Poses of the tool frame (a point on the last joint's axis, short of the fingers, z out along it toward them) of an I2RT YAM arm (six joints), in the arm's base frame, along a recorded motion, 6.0 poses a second.
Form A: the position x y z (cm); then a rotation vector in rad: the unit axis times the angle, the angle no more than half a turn.
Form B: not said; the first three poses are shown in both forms.
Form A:
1: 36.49 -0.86 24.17 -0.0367 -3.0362 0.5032
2: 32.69 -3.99 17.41 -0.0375 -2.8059 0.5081
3: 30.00 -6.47 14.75 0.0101 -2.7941 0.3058
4: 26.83 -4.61 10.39 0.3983 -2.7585 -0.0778
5: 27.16 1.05 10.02 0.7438 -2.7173 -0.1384
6: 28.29 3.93 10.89 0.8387 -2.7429 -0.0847
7: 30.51 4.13 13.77 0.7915 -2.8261 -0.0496
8: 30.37 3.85 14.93 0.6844 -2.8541 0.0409
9: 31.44 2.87 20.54 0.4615 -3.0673 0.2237
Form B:
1:
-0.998 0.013 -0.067 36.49
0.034 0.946 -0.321 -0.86
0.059 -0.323 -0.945 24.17
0 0 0 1

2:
-0.958 -0.026 -0.286 32.69
0.076 0.937 -0.340 -3.99
0.277 -0.347 -0.896 17.41
0 0 0 1

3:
-0.946 -0.042 -0.322 30.00
0.028 0.977 -0.212 -6.47
0.324 -0.209 -0.923 14.75
0 0 0 1

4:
-0.899 -0.264 -0.350 26.83
-0.284 0.959 0.004 -4.61
0.335 0.103 -0.937 10.39
0 0 0 1

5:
-0.813 -0.480 -0.329 27.16
-0.511 0.860 0.009 1.05
0.279 0.175 -0.944 10.02
0 0 0 1

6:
-0.796 -0.541 -0.274 28.29
-0.556 0.831 -0.023 3.93
0.240 0.134 -0.962 10.89
0 0 0 1

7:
-0.835 -0.510 -0.206 30.51
-0.517 0.856 -0.023 4.13
0.188 0.087 -0.978 13.77
0 0 0 1

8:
-0.871 -0.451 -0.193 30.37
-0.446 0.892 -0.075 3.85
0.206 0.021 -0.978 14.93
0 0 0 1

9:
-0.955 -0.295 -0.010 31.44
-0.290 0.946 -0.147 2.87
0.053 -0.137 -0.989 20.54
0 0 0 1

